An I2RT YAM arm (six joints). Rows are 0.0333 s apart.
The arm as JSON. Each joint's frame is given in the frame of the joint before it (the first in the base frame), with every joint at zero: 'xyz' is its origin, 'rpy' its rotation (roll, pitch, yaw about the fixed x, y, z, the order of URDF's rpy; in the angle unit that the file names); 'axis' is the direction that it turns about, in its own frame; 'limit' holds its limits. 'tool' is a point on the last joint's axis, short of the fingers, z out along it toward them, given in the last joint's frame.
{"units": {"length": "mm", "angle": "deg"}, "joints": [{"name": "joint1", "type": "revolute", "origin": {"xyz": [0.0, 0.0, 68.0], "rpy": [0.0, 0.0, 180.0]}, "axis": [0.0, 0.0, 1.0], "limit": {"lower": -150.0, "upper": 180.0}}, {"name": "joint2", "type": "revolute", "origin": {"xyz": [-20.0, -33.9, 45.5], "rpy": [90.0, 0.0, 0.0]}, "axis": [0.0, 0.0, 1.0], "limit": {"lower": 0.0, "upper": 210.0}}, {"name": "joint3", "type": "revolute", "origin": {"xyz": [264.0, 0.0, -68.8], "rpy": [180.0, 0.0, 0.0]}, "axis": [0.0, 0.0, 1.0], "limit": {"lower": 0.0, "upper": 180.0}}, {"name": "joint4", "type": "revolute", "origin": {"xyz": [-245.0, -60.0, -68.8], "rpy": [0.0, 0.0, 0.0]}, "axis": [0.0, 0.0, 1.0], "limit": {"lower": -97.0, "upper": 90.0}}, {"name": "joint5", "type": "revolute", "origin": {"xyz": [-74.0, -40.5, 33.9], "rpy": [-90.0, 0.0, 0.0]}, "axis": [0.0, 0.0, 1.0], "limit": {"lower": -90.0, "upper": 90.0}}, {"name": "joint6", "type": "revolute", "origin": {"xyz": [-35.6, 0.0, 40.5], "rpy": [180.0, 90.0, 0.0]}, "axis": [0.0, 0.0, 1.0], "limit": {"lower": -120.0, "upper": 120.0}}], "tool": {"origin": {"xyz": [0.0, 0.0, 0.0], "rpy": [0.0, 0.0, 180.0]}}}
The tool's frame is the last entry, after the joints.
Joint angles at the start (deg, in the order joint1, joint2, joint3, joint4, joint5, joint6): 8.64, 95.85, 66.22, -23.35, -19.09, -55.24
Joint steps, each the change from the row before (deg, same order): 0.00, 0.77, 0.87, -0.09, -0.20, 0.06; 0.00, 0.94, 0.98, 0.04, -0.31, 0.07; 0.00, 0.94, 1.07, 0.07, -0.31, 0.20; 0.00, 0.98, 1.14, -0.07, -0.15, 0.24; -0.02, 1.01, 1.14, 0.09, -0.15, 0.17; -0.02, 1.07, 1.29, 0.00, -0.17, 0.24; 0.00, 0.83, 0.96, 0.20, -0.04, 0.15; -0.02, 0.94, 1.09, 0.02, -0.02, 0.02; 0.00, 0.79, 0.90, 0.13, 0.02, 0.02; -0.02, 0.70, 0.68, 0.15, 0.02, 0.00; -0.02, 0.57, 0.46, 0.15, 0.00, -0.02; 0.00, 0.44, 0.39, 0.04, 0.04, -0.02; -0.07, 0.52, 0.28, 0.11, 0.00, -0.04; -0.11, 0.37, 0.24, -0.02, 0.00, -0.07
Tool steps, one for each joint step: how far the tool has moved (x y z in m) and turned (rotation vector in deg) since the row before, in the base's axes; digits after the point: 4 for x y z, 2 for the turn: 0.0036, 0.0007, 0.0001, 0.19, 0.04, 0.08; 0.0043, 0.0008, -0.0002, 0.29, -0.01, 0.13; 0.0046, 0.0009, 0.0002, 0.38, -0.08, 0.04; 0.0047, 0.0008, 0.0001, 0.25, 0.03, -0.09; 0.0050, 0.0007, 0.0000, 0.24, -0.13, -0.06; 0.0053, 0.0008, 0.0003, 0.29, -0.09, -0.09; 0.0043, 0.0007, 0.0001, 0.16, -0.26, -0.09; 0.0046, 0.0006, -0.0001, 0.05, -0.16, -0.02; 0.0040, 0.0006, -0.0001, 0.03, -0.23, -0.03; 0.0033, 0.0003, -0.0007, 0.00, -0.13, -0.03; 0.0025, 0.0002, -0.0011, 0.00, -0.05, -0.01; 0.0019, 0.0003, -0.0008, -0.04, 0.00, -0.01; 0.0019, -0.0002, -0.0018, -0.04, 0.11, -0.04; 0.0014, -0.0006, -0.0012, -0.06, 0.12, -0.06
